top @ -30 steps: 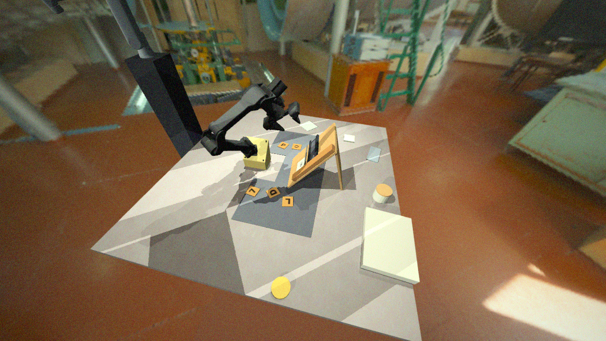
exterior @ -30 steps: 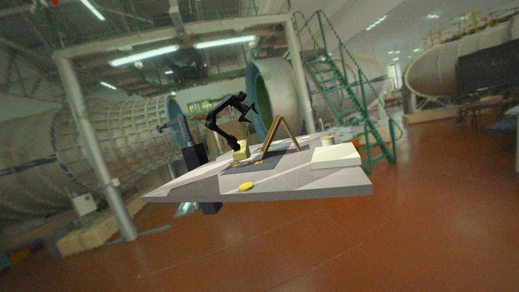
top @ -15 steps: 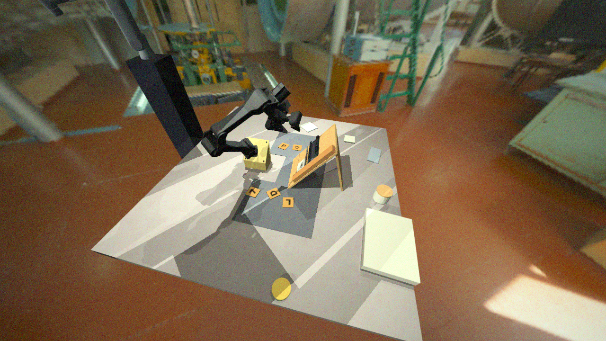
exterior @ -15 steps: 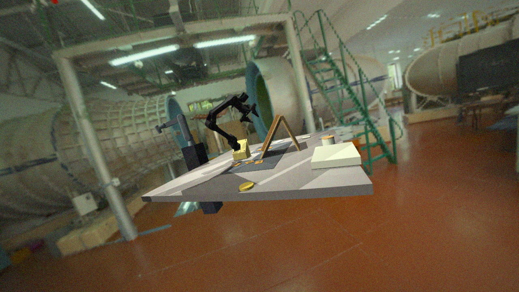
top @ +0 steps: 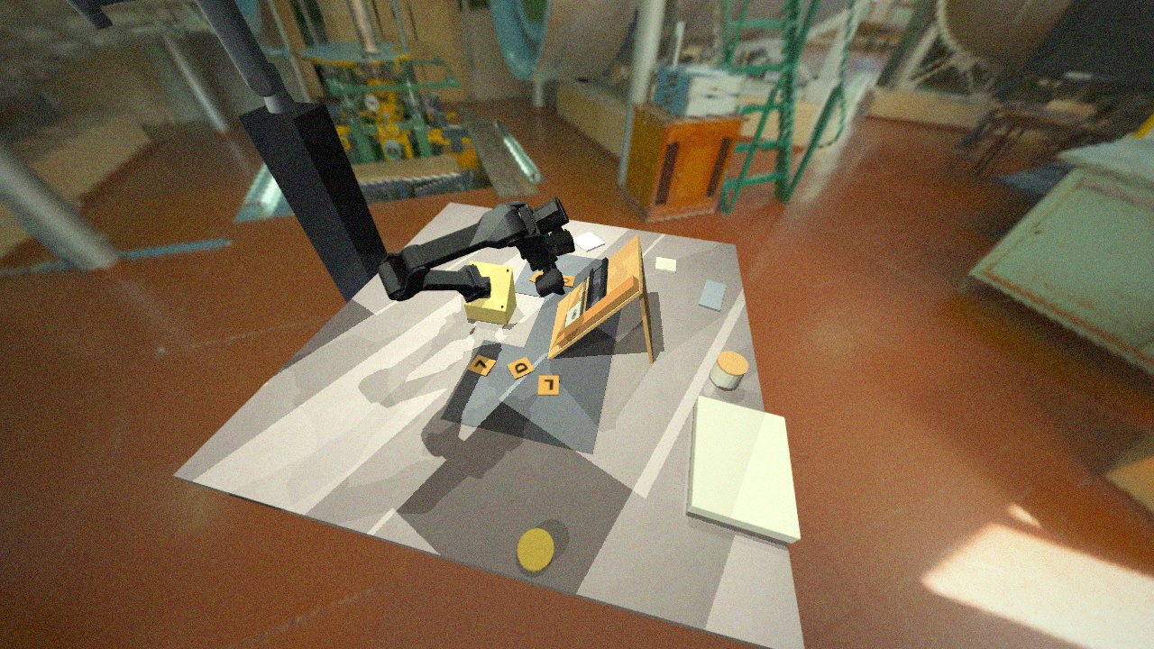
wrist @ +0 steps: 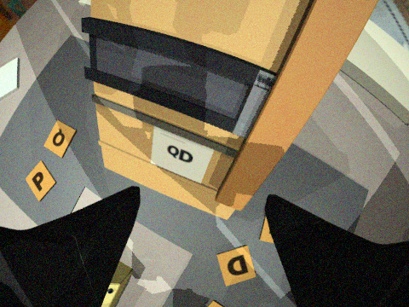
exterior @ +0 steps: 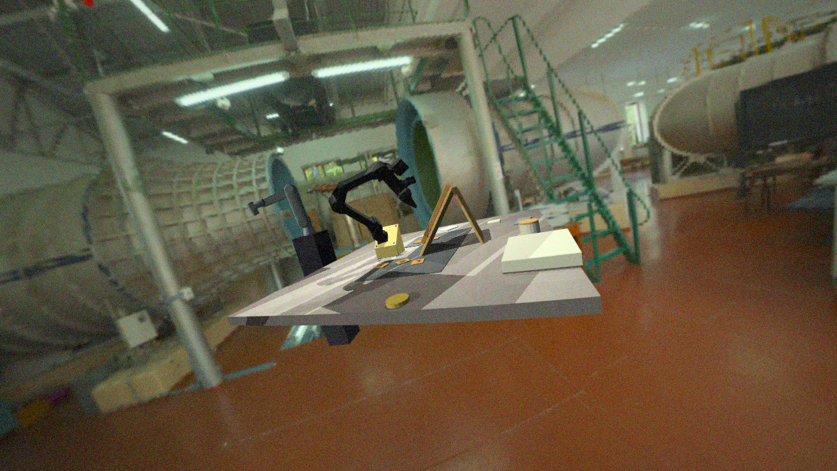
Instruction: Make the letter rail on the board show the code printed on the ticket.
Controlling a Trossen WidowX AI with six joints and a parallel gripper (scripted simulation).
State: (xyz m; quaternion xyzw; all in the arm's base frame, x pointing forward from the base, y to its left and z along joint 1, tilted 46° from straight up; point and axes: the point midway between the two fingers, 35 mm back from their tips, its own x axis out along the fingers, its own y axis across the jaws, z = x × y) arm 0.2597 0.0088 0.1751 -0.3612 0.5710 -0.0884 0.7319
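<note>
My gripper tip is 40 mm short of the white ticket, 40 mm to the right of it and 150 mm above it. From my gripper tip the other things lie so: mat (60 mm behind, 80 mm to the left, 230 mm below); then cream block (450 mm ahead, 330 mm to the right, 210 mm below); then yellow disc (10 mm ahead, 530 mm to the right, 220 mm below).
</note>
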